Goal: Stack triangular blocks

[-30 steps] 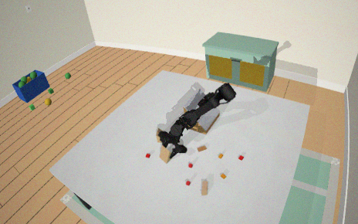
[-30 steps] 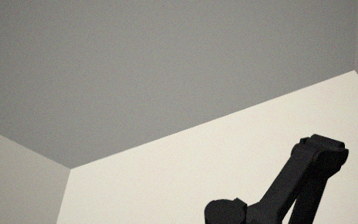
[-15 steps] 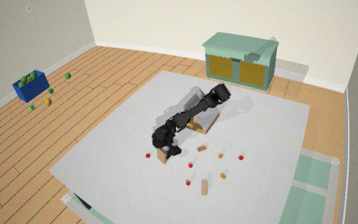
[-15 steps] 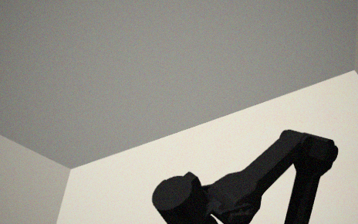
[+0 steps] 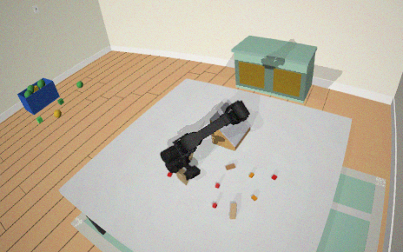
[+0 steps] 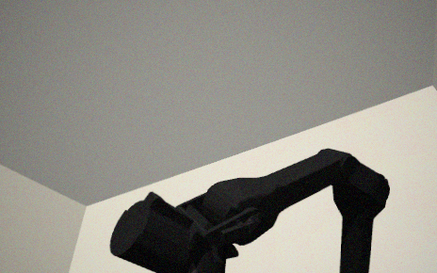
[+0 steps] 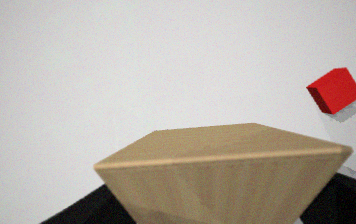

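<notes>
Right now the wooden triangular block is 1 cm above my gripper tip.
</notes>
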